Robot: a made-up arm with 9 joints. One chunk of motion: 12 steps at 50 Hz.
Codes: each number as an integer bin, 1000 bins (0 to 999) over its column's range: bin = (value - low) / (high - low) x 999, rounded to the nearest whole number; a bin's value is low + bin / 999 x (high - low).
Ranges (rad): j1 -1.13..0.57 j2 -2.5..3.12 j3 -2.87..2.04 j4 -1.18..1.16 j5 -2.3..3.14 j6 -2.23..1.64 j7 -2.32..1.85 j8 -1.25..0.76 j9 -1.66..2
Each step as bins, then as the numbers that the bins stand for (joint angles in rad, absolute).
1 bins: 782 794 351 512 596 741 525 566 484
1 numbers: 0.2007 1.9667 -1.1449 0.0193 0.9455 0.6405 -0.1286 -0.1112 0.1132
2 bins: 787 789 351 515 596 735 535 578 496
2 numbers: 0.2092 1.9386 -1.1449 0.0263 0.9455 0.6173 -0.0868 -0.0871 0.1572
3 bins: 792 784 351 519 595 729 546 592 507
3 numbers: 0.2177 1.9105 -1.1449 0.0357 0.9400 0.5941 -0.0409 -0.0589 0.1975
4 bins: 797 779 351 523 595 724 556 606 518
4 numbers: 0.2263 1.8824 -1.1449 0.0450 0.9400 0.5747 0.0008 -0.0307 0.2378
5 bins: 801 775 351 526 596 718 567 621 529
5 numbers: 0.2331 1.8599 -1.1449 0.0521 0.9455 0.5514 0.0468 -0.0005 0.2781
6 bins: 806 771 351 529 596 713 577 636 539
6 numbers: 0.2416 1.8374 -1.1449 0.0591 0.9455 0.5321 0.0885 0.0296 0.3147
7 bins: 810 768 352 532 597 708 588 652 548
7 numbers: 0.2484 1.8205 -1.1399 0.0661 0.9509 0.5127 0.1344 0.0618 0.3477
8 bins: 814 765 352 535 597 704 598 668 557
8 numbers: 0.2552 1.8036 -1.1399 0.0732 0.9509 0.4972 0.1762 0.0940 0.3807
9 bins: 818 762 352 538 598 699 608 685 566
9 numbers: 0.2620 1.7867 -1.1399 0.0802 0.9564 0.4778 0.2179 0.1282 0.4136
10 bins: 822 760 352 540 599 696 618 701 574
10 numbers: 0.2688 1.7755 -1.1399 0.0849 0.9618 0.4662 0.2596 0.1604 0.4429
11 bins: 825 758 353 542 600 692 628 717 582
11 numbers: 0.2739 1.7642 -1.1350 0.0895 0.9673 0.4507 0.3014 0.1926 0.4723
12 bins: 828 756 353 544 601 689 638 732 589
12 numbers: 0.2790 1.7530 -1.1350 0.0942 0.9727 0.4391 0.3431 0.2228 0.4979
